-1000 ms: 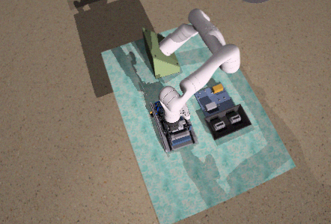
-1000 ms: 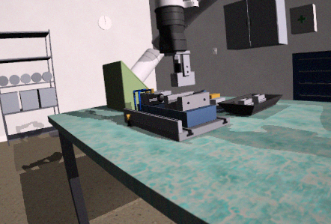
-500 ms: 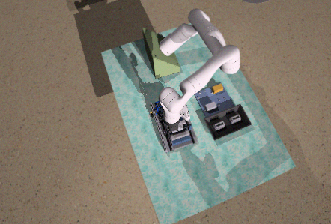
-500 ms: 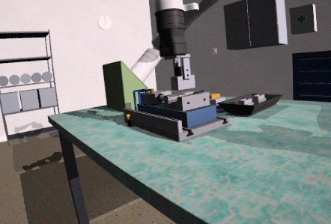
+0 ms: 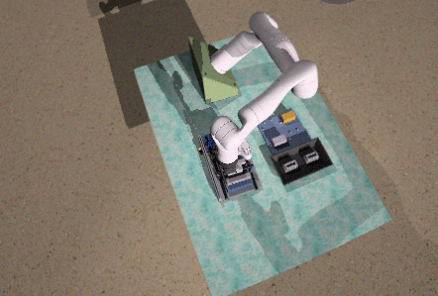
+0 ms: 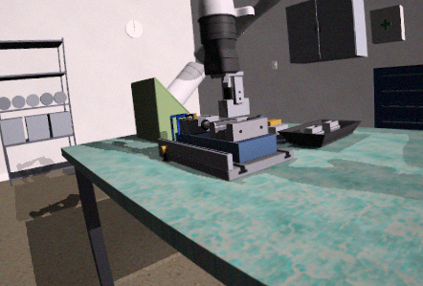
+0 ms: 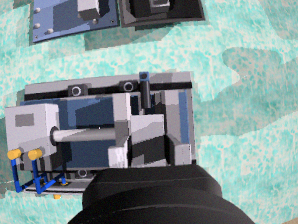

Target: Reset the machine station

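Now: the gray blank 30 mm below my hand. From my hand the other things lie so: fixed jaw (70 mm below, 30 mm ahead, 10 mm to the left); then blue infeed plate (280 mm to the left, 150 mm below, 140 mm behind); then vise (110 mm below, 70 mm behind, 10 mm to the left).
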